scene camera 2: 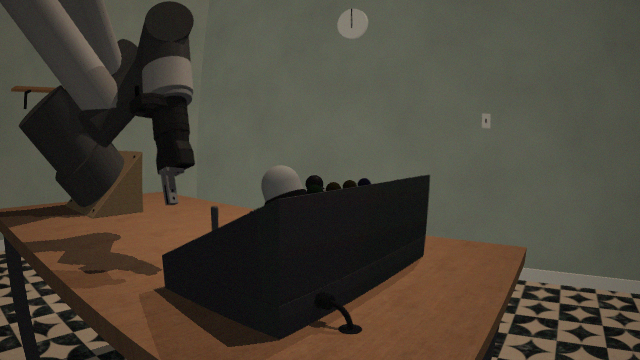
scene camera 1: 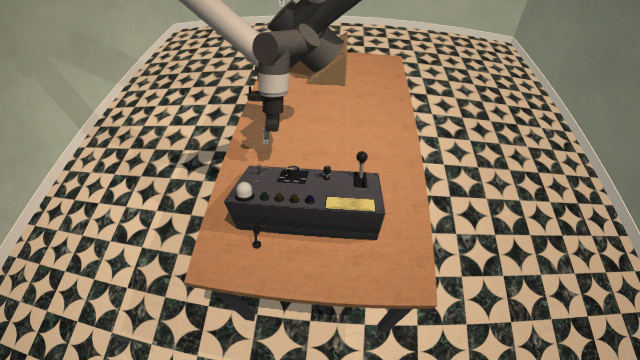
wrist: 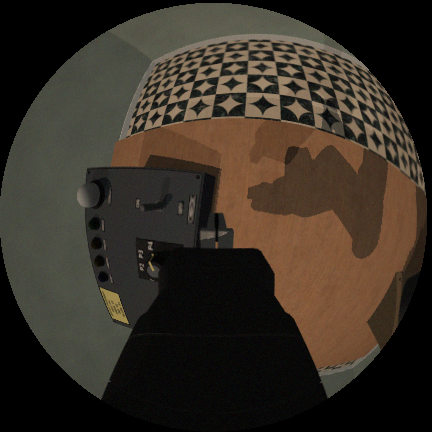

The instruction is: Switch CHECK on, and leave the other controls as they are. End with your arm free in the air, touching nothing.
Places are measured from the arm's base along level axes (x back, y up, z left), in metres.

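Pixels of known places: gripper, fingertip midpoint: (scene camera 2: 172,204) (scene camera 1: 266,143) (wrist: 215,221); arm's base at its link origin: (scene camera 2: 100,180) (scene camera 1: 327,55).
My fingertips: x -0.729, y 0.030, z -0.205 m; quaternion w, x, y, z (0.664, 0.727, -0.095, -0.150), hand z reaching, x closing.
Note:
Ahead of a thing's pixels: the offset from my fingertips to its top centre. "pt": to the spot under its first point.
The dark control box (scene camera 1: 305,220) (scene camera 2: 350,235) (wrist: 125,220) stands on the table. Its CHECK switch, a small toggle lever @(dx -0.120, dy +0.012, dz -0.003 m) (scene camera 1: 259,169) (scene camera 2: 214,218) (wrist: 152,205), sits near the box's left edge in scene camera 1. In the wrist view the lever lies between the ON label @(pt dx -0.121, dy +0.012, dz -0.007 m) (wrist: 138,203) and the OFF label @(pt dx -0.086, dy -0.055, dz +0.000 m) (wrist: 181,208), its tip leaning toward ON; the CHECK label @(dx -0.070, dy -0.060, dz -0.001 m) (wrist: 191,209) is beyond OFF. My gripper (scene camera 1: 265,141) (scene camera 2: 171,202) (wrist: 215,221) is shut and empty, in the air on the robot's side of the box, apart from the lever and box.
The box also bears a white dome @(pt dx -0.277, dy +0.076, dz -0.009 m) (scene camera 1: 244,190) (scene camera 2: 281,183) (wrist: 90,194), several small coloured buttons, a rotary selector @(dx -0.121, dy +0.002, dz +0.117 m) (scene camera 1: 293,173) (wrist: 153,269), a small black knob @(dx -0.117, dy +0.009, dz +0.238 m) (scene camera 1: 327,171) and a tall ball-topped lever @(dx -0.108, dy +0.013, dz +0.358 m) (scene camera 1: 361,165). A cable @(pt dx -0.348, dy -0.100, dz +0.007 m) (scene camera 1: 256,237) (scene camera 2: 345,312) leaves its far side.

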